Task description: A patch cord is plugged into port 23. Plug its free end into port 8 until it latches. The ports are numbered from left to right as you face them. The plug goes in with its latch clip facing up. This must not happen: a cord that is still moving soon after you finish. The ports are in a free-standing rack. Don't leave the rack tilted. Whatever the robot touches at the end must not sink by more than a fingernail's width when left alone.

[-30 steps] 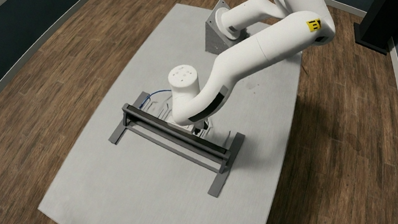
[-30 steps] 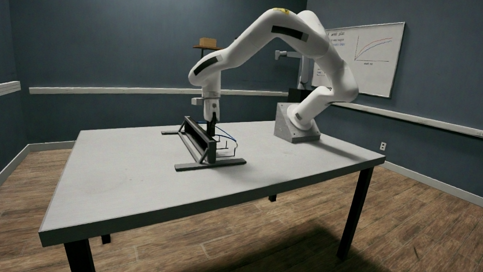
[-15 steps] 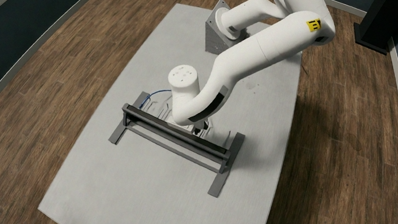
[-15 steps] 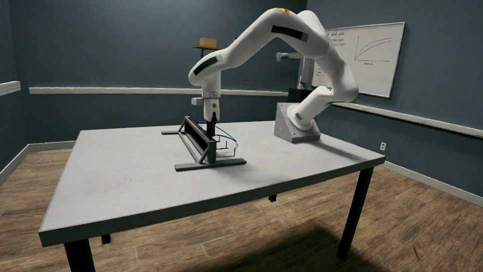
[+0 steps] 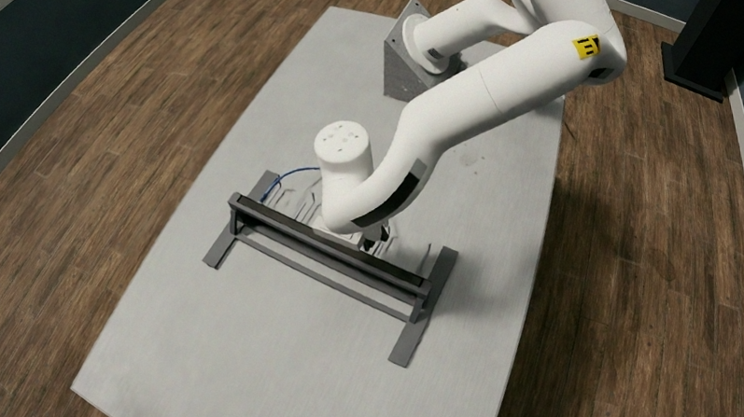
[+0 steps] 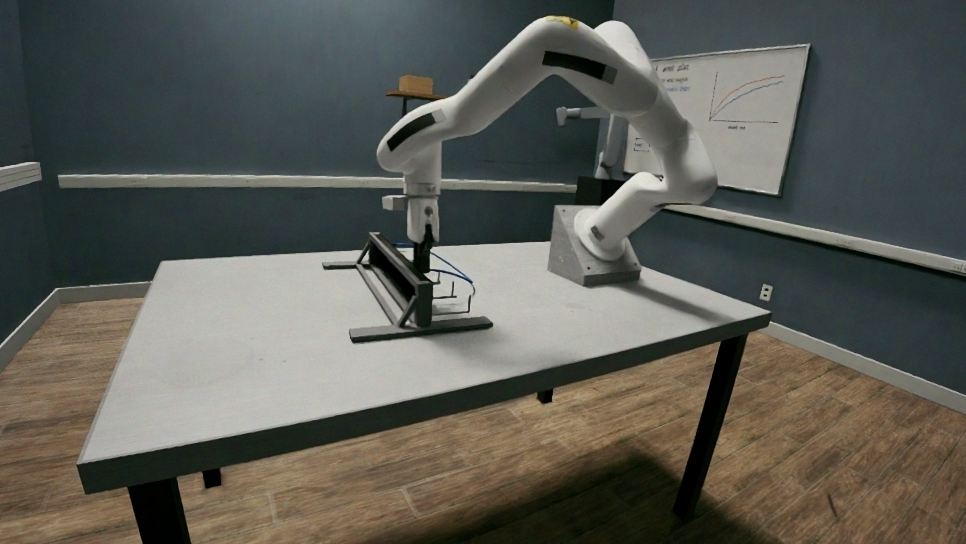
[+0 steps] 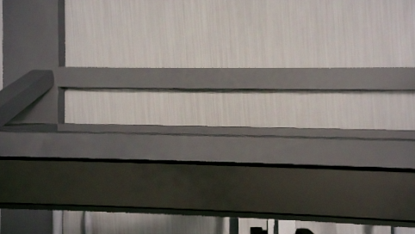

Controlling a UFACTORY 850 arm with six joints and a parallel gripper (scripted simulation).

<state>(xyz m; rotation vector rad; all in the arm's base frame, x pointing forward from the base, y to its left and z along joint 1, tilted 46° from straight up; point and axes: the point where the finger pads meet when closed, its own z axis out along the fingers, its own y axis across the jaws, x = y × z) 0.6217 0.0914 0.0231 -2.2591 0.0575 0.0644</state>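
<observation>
Now: the white plug 20 mm ahead of my hand and 10 mm below it.
</observation>
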